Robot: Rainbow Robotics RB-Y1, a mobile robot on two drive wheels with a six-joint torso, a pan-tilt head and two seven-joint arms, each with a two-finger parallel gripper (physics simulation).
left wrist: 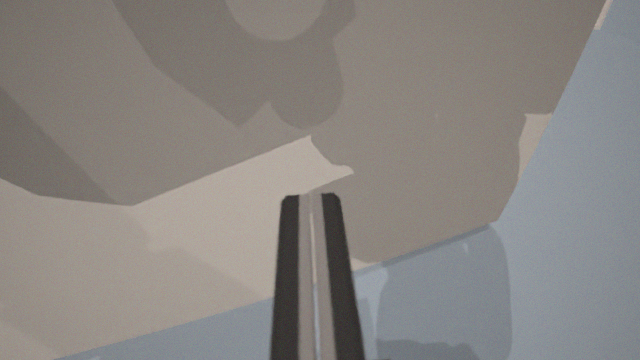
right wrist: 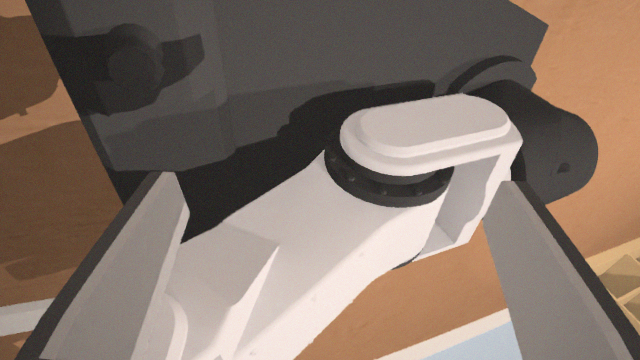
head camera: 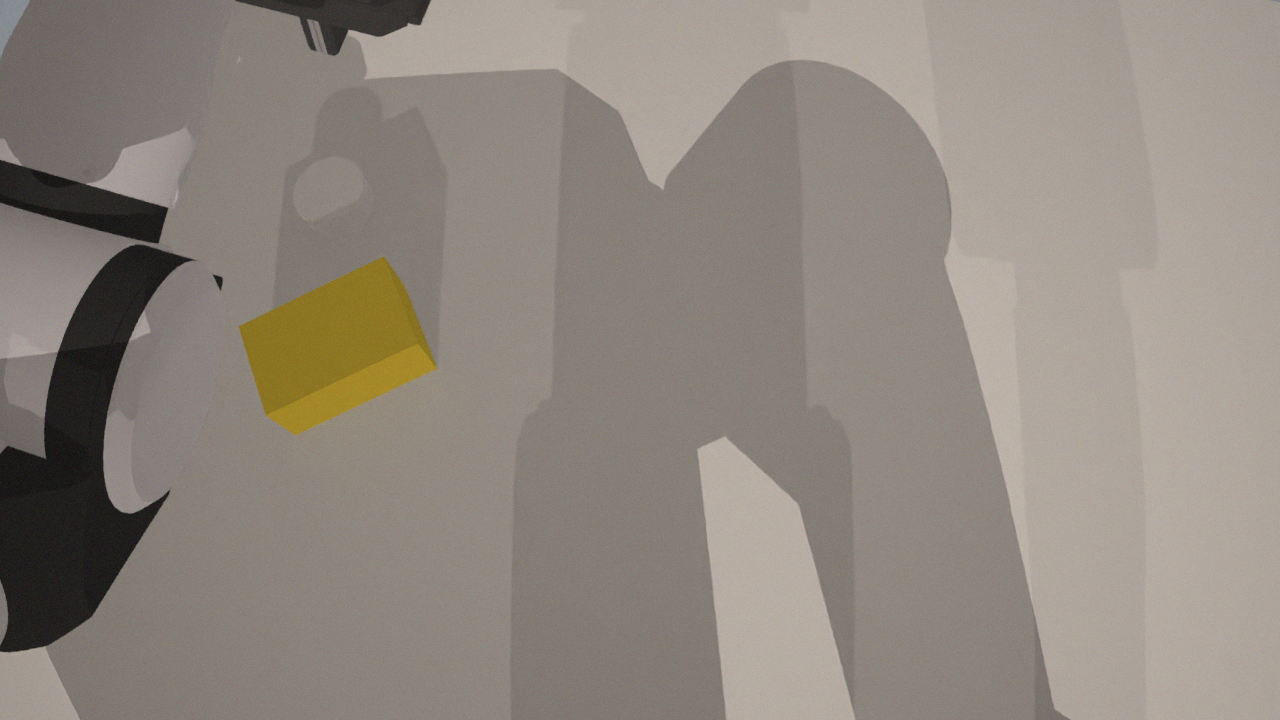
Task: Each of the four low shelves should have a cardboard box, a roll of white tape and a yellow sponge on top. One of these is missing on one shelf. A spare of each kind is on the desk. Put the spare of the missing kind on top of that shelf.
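Frame: origin at the robot's base, x ahead, y up, z right, level; centimetres.
Seen in the pictures: left gripper, fingertip midpoint: (left wrist: 311, 212) (head camera: 328, 40); right gripper, fingertip midpoint: (right wrist: 336, 197).
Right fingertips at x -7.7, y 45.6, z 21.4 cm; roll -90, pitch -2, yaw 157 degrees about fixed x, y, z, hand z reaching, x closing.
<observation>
Offsets run from my right fingertips to a thing's top centre. "*": to the spot under its first point. Level surfaces: height alone.
A yellow sponge {dx +62.9, dy +31.0, dz -43.9 cm} (head camera: 329, 335) lies on a pale surface {dy +26.5 cm} (head camera: 1208, 358) (left wrist: 100, 280) at the left of the head view. A pale disc that looks like the roll of white tape {dx +73.9, dy +28.9, dz -46.4 cm} (head camera: 308, 198) (left wrist: 280, 25) lies just above the sponge in the head view, in shadow, and is cut off at the top of the left wrist view. My left gripper (head camera: 324, 40) (left wrist: 311, 212) is shut and empty, above the pale surface near its edge, apart from the disc and the sponge. My right gripper (right wrist: 336, 197) is open and empty. No cardboard box shows.
My left arm (head camera: 161, 385) fills the left side of the head view. Light blue ground (left wrist: 575, 250) lies past the surface's edge. In the right wrist view, the robot's dark body (right wrist: 325, 45) and a white arm part {* dx -4.0, dy -9.7, dz -16.3 cm} (right wrist: 320, 240) stand behind the fingers, over brown floor {dy -45.5 cm} (right wrist: 600, 210).
</observation>
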